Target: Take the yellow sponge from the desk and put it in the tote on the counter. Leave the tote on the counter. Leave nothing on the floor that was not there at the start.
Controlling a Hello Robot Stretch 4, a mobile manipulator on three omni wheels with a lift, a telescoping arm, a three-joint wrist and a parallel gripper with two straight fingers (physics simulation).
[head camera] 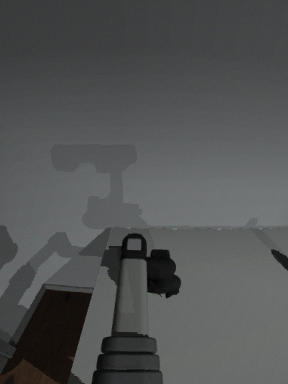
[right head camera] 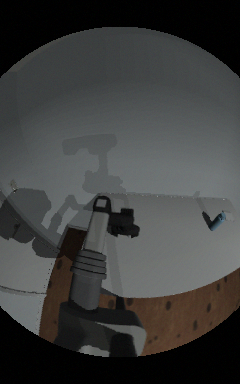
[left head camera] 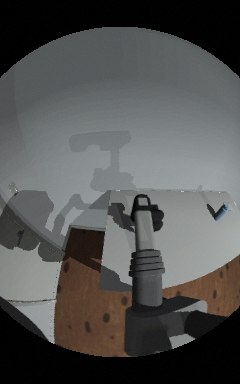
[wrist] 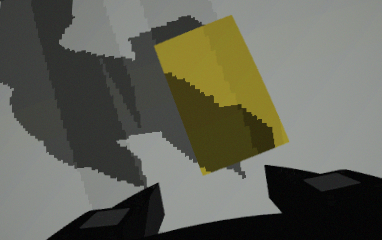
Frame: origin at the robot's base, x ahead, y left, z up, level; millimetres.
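Seen in the pictures: gripper, fingertip midpoint: [head camera: 155,294] [right head camera: 124,235] [wrist: 214,190].
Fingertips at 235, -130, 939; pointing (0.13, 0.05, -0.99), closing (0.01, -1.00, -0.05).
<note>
Pixels of each thing's top centre, then the offset from my fingertips to it, as dx, dy, dz. Level surfaces: height alone.
- yellow sponge, top centre: [wrist: 218,90] +70, -14, +20
- white desk, surface height: dz -25
- blue cylinder, top centre: [right head camera: 223,214] [left head camera: 226,205] +42, -703, +140
- small pale item, top centre: [right head camera: 228,215] +132, -1040, -16
- Brown floor, surface height: dz -975
The yellow sponge [wrist: 225,90] lies on the white desk [head camera: 225,300] [left head camera: 185,250] [right head camera: 175,260] [wrist: 340,100]. In the wrist view it is tilted, beyond the fingertips and roughly midway between them, partly in shadow. My gripper [wrist: 214,190] is open, with its fingers apart and nothing between them. In the head views the dark wrist parts show over the desk's left part, beside the arm's end; the fingers and the sponge cannot be made out there. The tote does not show in these views.
A blue cylinder [left head camera: 221,212] [right head camera: 217,221] stands at the desk's right part, beside a small pale item [right head camera: 228,216]. A white surface [left head camera: 30,280] [right head camera: 25,270] is at the left. Brown floor [left head camera: 80,305] [right head camera: 185,310] shows between and in front. A grey wall rises behind the desk.
</note>
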